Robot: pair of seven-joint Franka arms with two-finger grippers.
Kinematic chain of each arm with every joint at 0, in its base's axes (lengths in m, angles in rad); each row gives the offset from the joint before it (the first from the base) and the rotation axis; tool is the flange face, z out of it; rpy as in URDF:
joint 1: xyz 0 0 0.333 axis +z
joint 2: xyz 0 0 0 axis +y
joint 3: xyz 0 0 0.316 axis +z
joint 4: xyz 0.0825 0 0 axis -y
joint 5: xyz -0.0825 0 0.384 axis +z
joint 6: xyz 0 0 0 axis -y
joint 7: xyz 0.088 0 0 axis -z
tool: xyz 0 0 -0.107 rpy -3.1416 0 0
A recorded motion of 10 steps. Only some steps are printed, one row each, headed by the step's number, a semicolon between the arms.
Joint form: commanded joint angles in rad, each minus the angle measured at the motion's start. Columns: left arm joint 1, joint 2, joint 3, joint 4, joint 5, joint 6, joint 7; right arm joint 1, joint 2, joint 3, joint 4, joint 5, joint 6, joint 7.
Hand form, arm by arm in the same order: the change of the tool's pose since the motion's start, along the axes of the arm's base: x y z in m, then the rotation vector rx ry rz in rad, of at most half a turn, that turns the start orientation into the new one. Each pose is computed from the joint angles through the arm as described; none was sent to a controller.
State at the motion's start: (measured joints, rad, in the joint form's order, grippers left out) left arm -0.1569 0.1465 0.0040 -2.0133 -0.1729 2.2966 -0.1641; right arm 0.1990 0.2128 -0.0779 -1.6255 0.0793 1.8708 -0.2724
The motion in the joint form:
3: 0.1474 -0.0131 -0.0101 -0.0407 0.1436 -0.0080 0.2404; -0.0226 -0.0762 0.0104 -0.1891 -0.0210 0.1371 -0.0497
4: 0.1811 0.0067 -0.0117 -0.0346 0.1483 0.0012 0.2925; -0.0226 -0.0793 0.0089 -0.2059 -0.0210 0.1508 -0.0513
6: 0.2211 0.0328 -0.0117 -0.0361 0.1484 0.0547 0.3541; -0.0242 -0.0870 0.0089 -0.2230 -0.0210 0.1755 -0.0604
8: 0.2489 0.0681 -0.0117 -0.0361 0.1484 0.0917 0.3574; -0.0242 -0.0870 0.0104 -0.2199 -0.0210 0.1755 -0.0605
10: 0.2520 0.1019 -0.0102 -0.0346 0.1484 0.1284 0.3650; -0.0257 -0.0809 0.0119 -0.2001 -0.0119 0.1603 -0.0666
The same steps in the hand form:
3: -0.0042 0.0846 -0.0122 0.1454 0.0047 -0.1831; -0.0234 -0.0151 -0.0317 -0.0147 -0.0280 0.0343
4: -0.0009 0.1036 -0.0201 0.1539 0.0073 -0.2055; -0.0251 -0.0164 -0.0366 -0.0151 -0.0281 0.0336
6: 0.0040 0.1275 -0.0308 0.1652 -0.0201 -0.2235; -0.0264 -0.0178 -0.0378 -0.0142 -0.0438 0.0397
8: 0.0072 0.1445 -0.0481 0.1663 -0.0195 -0.1982; -0.0260 -0.0168 -0.0364 -0.0138 -0.0469 0.0413
10: 0.0110 0.1477 -0.0640 0.1688 -0.0239 -0.2001; -0.0234 -0.0158 -0.0319 -0.0057 -0.0451 0.0446

